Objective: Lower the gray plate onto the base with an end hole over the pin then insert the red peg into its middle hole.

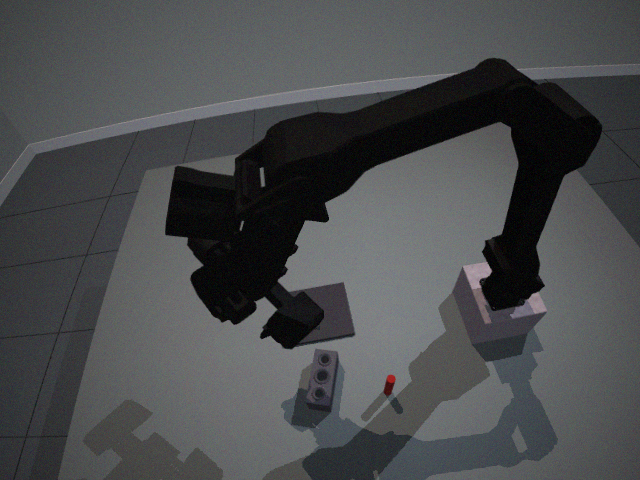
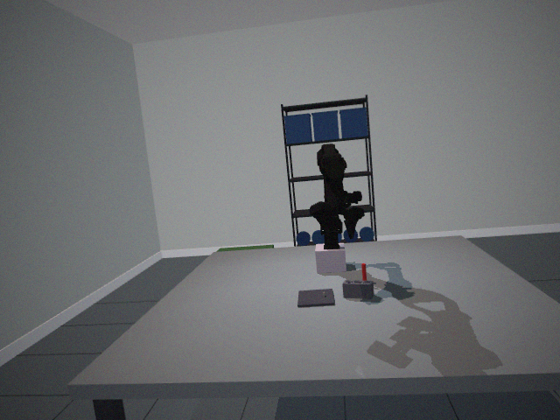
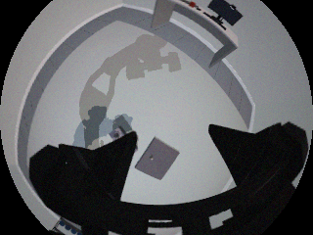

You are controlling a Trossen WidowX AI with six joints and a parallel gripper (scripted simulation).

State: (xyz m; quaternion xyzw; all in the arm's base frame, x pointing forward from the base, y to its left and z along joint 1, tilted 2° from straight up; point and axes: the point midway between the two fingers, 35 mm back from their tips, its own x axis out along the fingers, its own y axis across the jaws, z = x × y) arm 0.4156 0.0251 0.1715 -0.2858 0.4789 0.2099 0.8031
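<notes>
My gripper tip is 90 mm past the gray plate, 50 mm to the right of it and 190 mm above it. The rest, counted from my gripper tip: red peg: 200 mm behind, 80 mm to the left, 190 mm below; then dark square base: 90 mm behind, 80 mm to the right, 220 mm below.
</notes>
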